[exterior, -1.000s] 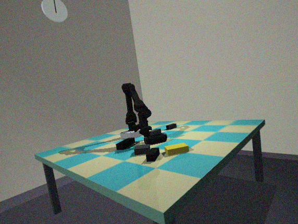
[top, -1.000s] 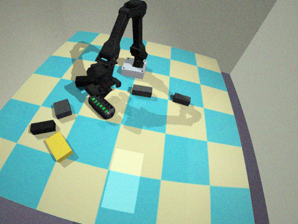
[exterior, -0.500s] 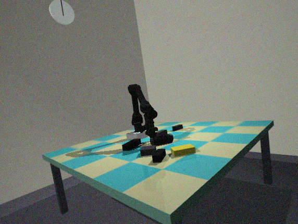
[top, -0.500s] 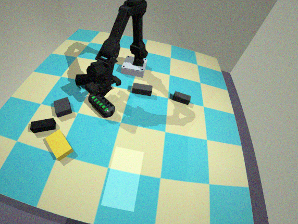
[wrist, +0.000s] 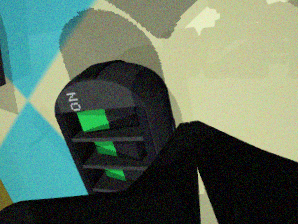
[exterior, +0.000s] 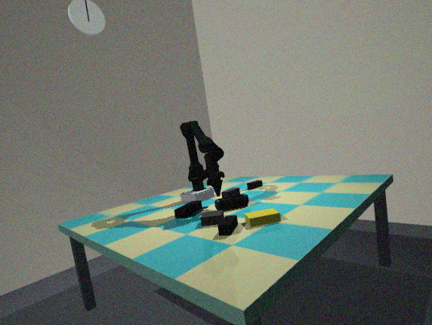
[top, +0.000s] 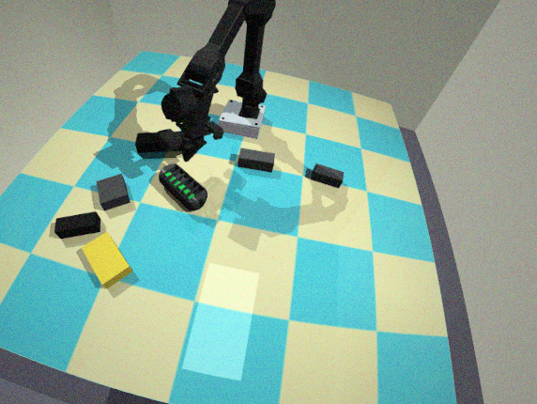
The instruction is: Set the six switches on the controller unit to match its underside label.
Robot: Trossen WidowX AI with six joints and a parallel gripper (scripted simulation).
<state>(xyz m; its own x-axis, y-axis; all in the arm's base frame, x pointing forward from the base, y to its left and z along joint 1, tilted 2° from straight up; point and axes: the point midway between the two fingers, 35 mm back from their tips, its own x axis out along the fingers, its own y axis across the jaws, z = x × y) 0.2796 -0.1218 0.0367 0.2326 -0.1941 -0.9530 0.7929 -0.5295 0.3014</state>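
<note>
My gripper tip is now 12 cm to the left of the long dark block, 9 cm past it and 4 cm above it. The rest, counted from my gripper tip: yellow block (31 cm ahead, 10 cm to the right, 4 cm below).
</note>
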